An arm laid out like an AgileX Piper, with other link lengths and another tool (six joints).
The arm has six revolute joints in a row. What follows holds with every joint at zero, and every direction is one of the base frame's. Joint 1 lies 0.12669 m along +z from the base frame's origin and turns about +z. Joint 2 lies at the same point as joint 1 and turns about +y. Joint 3 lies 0.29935 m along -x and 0.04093 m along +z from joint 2 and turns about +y. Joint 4 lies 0.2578 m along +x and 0.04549 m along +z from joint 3 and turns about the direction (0.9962, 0, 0.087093). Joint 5 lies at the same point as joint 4 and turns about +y. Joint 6 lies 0.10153 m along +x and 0.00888 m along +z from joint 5 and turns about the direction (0.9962, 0, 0.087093). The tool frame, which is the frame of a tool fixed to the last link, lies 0.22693 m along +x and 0.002 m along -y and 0.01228 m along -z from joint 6; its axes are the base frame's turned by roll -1.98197, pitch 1.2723 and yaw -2.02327 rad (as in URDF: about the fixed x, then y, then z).
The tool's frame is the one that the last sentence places.
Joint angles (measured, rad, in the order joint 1, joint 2, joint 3, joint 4, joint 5, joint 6), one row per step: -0.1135, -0.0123, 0.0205, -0.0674, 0.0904, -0.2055; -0.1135, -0.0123, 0.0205, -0.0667, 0.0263, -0.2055; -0.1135, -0.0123, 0.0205, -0.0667, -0.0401, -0.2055; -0.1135, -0.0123, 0.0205, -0.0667, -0.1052, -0.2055; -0.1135, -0.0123, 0.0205, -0.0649, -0.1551, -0.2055; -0.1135, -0.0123, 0.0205, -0.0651, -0.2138, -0.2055; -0.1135, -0.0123, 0.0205, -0.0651, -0.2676, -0.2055; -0.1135, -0.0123, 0.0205, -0.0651, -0.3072, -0.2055; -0.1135, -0.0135, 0.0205, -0.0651, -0.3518, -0.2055; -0.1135, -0.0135, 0.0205, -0.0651, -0.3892, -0.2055; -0.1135, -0.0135, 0.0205, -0.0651, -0.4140, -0.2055; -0.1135, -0.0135, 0.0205, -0.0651, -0.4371, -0.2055
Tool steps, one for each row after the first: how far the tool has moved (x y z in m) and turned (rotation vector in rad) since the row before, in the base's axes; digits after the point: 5 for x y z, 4 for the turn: 0.00170, 0.00124, 0.02093, -0.0069, -0.0636, 0.0043; 0.00035, 0.00142, 0.02175, -0.0079, -0.0658, 0.0044; -0.00105, 0.00155, 0.02129, -0.0077, -0.0645, 0.0043; -0.00174, 0.00126, 0.01623, -0.0041, -0.0496, 0.0034; -0.00308, 0.00161, 0.01896, -0.0071, -0.0581, 0.0038; -0.00379, 0.00158, 0.01718, -0.0064, -0.0533, 0.0035; -0.00338, 0.00122, 0.01250, -0.0047, -0.0392, 0.0026; -0.00462, 0.00146, 0.01422, -0.0054, -0.0454, 0.0029; -0.00417, 0.00125, 0.01148, -0.0044, -0.0371, 0.0024; -0.00300, 0.00085, 0.00752, -0.0029, -0.0246, 0.0016; -0.00296, 0.00081, 0.00694, -0.0027, -0.0229, 0.0015
